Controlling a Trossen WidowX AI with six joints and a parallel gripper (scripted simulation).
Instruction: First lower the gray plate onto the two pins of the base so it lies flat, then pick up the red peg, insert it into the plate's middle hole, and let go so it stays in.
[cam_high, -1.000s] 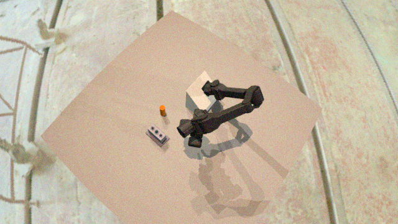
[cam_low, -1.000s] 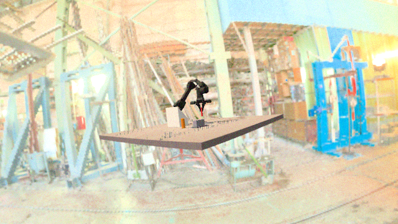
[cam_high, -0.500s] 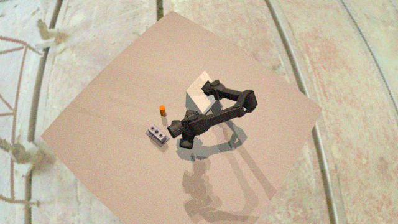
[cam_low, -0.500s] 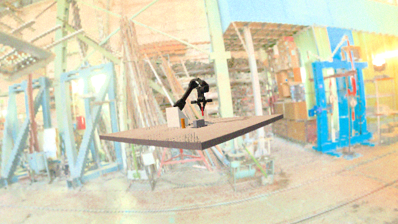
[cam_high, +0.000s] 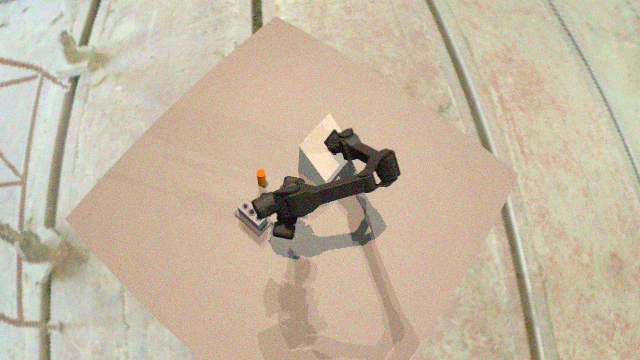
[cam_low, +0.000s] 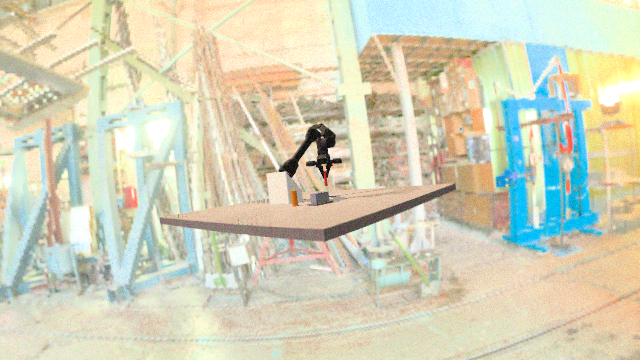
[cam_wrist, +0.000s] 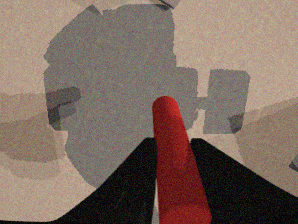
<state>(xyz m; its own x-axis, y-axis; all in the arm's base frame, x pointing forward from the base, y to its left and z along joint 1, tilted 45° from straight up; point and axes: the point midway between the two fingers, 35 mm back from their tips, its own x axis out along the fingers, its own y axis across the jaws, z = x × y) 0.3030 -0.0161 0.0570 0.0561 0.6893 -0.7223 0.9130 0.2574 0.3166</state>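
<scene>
Right now my gripper tip is 40 mm short of the gray plate, 120 mm to the left of it and 80 mm above it. Round my gripper tip: red peg (right at my gripper tip); orange cylinder (80 mm behind, 170 mm to the right, 80 mm below); base (40 mm ahead, 120 mm to the right, 110 mm below).
</scene>
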